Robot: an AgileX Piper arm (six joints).
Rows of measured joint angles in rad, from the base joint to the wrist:
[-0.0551 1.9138 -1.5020 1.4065 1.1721 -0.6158]
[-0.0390 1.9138 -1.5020 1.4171 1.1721 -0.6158]
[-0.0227 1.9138 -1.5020 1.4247 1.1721 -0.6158]
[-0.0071 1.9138 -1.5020 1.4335 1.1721 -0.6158]
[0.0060 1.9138 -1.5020 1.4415 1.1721 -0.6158]
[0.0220 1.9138 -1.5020 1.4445 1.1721 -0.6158]
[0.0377 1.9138 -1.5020 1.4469 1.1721 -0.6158]
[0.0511 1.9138 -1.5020 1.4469 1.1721 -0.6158]
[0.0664 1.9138 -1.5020 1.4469 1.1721 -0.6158]
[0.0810 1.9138 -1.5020 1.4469 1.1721 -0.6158]
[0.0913 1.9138 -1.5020 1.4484 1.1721 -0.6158]
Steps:
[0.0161 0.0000 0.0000 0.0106 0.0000 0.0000]
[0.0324 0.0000 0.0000 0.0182 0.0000 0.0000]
[0.0480 0.0000 0.0000 0.0270 0.0000 0.0000]
[0.0611 0.0000 0.0000 0.0350 0.0000 0.0000]
[0.0771 0.0000 0.0000 0.0380 0.0000 0.0000]
[0.0928 0.0000 0.0000 0.0404 0.0000 0.0000]
[0.1062 0.0000 0.0000 0.0404 0.0000 0.0000]
[0.1215 0.0000 0.0000 0.0404 0.0000 0.0000]
[0.1361 0.0000 0.0000 0.0404 0.0000 0.0000]
[0.1464 0.0000 0.0000 0.0419 0.0000 0.0000]

